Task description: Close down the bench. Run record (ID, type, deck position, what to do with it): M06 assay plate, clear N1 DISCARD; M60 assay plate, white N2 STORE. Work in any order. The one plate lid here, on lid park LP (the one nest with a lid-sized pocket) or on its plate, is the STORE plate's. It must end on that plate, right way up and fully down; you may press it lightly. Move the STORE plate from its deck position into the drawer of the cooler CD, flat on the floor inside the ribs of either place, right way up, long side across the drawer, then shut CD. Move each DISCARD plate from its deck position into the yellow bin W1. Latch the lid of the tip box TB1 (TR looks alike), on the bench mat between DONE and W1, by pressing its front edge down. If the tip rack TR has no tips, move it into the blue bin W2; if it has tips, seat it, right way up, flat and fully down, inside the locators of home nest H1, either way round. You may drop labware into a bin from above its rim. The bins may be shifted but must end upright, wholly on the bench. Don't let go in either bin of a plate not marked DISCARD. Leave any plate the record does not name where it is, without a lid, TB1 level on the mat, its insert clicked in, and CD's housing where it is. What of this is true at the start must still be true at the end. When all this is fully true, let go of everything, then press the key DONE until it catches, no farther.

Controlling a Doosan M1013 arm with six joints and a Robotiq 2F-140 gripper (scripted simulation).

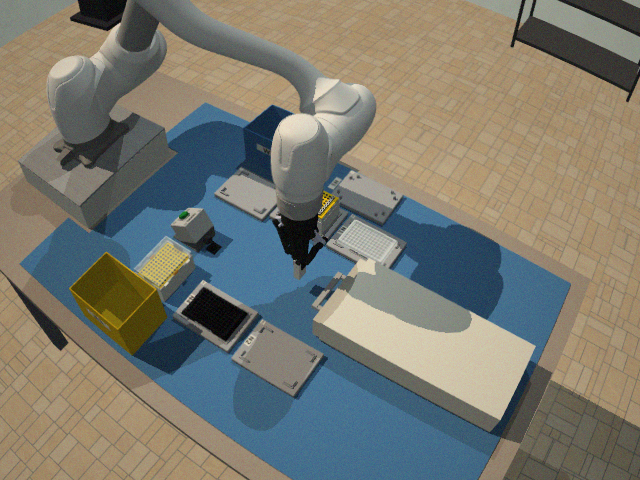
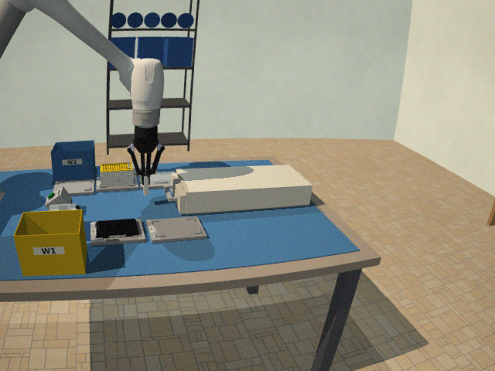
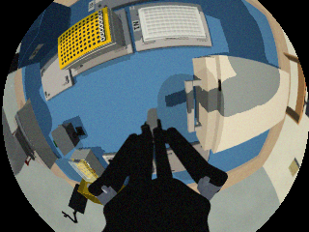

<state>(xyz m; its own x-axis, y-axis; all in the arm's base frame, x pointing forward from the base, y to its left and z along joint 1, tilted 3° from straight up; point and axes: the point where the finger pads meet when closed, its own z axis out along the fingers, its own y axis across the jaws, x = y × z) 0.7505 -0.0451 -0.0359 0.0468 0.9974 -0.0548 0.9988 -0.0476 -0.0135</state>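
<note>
The clear plate lies 80 mm ahead of my hand, 180 mm to the left of it and 60 mm below it. Also, from my hand: tip rack TR: 100 mm behind, 190 mm to the left, 20 mm below; then black plate: 120 mm behind, 180 mm to the right, 50 mm below; then nest N2: 60 mm ahead, 190 mm to the right, 70 mm below.
</note>
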